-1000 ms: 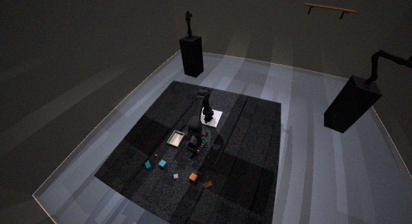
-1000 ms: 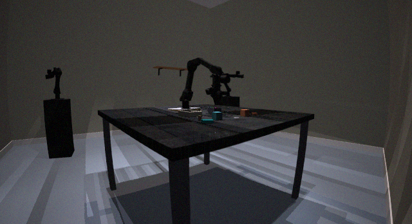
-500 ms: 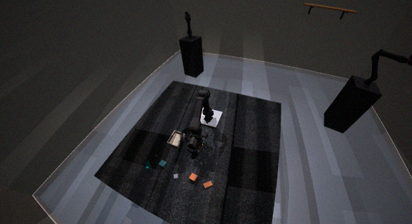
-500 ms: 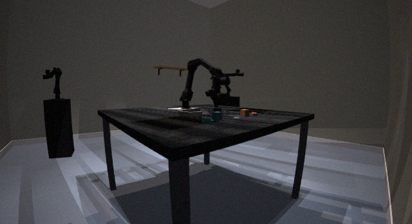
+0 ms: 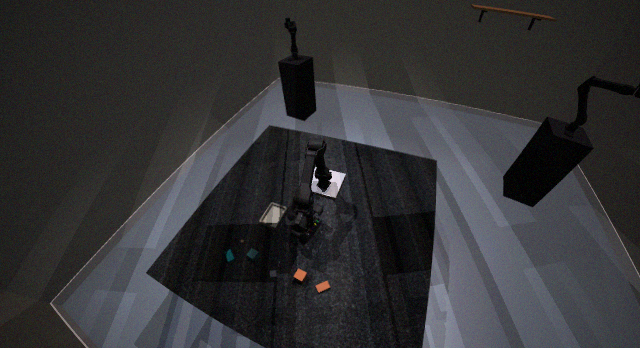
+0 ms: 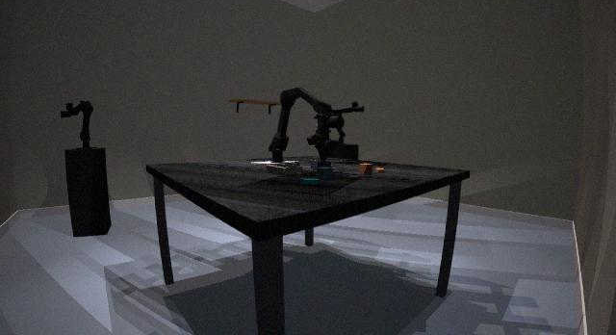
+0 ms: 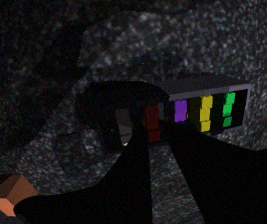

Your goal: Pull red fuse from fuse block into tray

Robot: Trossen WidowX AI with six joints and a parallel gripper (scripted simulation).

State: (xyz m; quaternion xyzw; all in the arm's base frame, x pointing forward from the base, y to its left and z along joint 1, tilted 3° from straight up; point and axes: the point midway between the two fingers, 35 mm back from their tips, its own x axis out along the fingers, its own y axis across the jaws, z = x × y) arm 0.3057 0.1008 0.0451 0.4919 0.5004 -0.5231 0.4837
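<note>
The red fuse lies 20 mm below my gripper tip. The rest, counted from my gripper tip: pale tray 220 mm to the right, 40 mm below, 20 mm ahead.
</note>
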